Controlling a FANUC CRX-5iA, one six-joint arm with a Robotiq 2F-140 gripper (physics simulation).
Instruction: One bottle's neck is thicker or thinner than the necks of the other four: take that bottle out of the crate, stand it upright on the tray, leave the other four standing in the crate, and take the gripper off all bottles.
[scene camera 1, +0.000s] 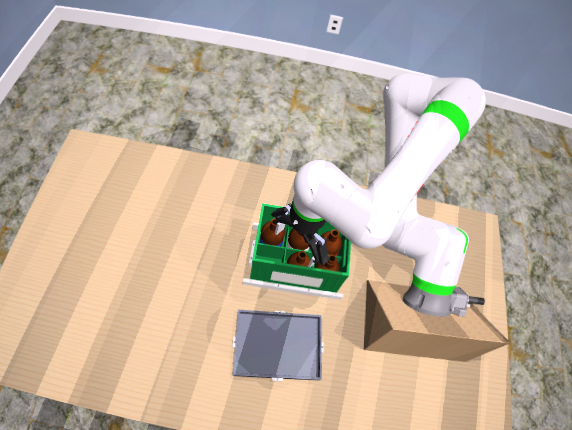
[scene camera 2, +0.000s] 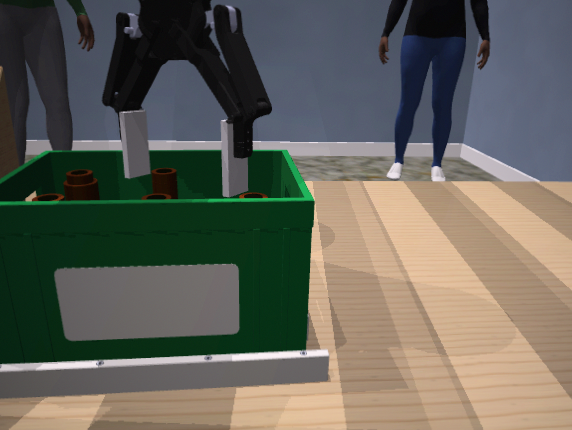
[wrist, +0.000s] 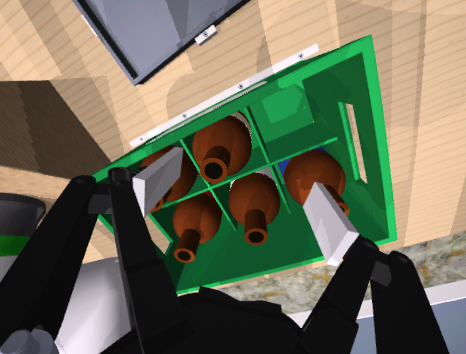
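Pixels of known places: gripper, fingertip midpoint: (scene camera 1: 295, 247) (scene camera 2: 183, 183) (wrist: 245, 178); arm's base, origin of the base link: (scene camera 1: 427, 305).
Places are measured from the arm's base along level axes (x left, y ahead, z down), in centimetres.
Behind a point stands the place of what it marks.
Observation:
The green crate (scene camera 1: 260, 272) {x -4.1, y 50.2, z 2.4 cm} (scene camera 2: 275, 260) {x -22.6, y 49.7, z -0.4 cm} (wrist: 382, 150) {x -12.1, y 52.5, z -5.7 cm} holds five brown bottles, standing. The bottle at the tray-side corner nearest the pedestal (scene camera 1: 330, 263) {x -4.3, y 33.2, z -11.8 cm} (scene camera 2: 81, 189) shows a stepped, thicker neck in scene camera 2; a finger pad partly hides it in the wrist view. The tray-side middle bottle (scene camera 2: 164, 184) {x -9.8, y 39.3, z -3.4 cm} (wrist: 225, 140) {x -7.3, y 40.7, z -0.7 cm} and wall-side middle bottle (scene camera 2: 157, 197) {x -17.6, y 39.6, z -4.5 cm} (wrist: 255, 200) {x -15.6, y 40.5, z -0.5 cm} show thinner, plain necks. My gripper (scene camera 1: 296, 245) {x -10.9, y 41.3, z -3.7 cm} (scene camera 2: 185, 172) {x -10.9, y 41.3, z -3.7 cm} (wrist: 245, 178) {x -10.9, y 41.3, z -3.7 cm} is open and empty, its pads low over the crate, one overlapping the bottle above blue (wrist: 315, 175) {x -15.4, y 48.0, z -0.4 cm} in the wrist view. The tray (scene camera 1: 277, 345) {x 14.5, y 42.1, z 11.2 cm} (wrist: 165, 30) {x 7.9, y 37.7, z 11.3 cm} has no bottle.
The crate's tray-side corner compartment (wrist: 285, 110) {x -9.5, y 48.7, z 11.0 cm} farthest from the pedestal holds no bottle. White strips (scene camera 1: 292, 290) {x -2.8, y 39.5, z 9.9 cm} (scene camera 2: 210, 367) {x -23.7, y 43.9, z 9.4 cm} lie along the crate's base. A brown pedestal (scene camera 1: 425, 345) {x 12.8, y 1.9, z -2.3 cm} under the arm stands beside the crate. Two people stand beyond the table in scene camera 2.

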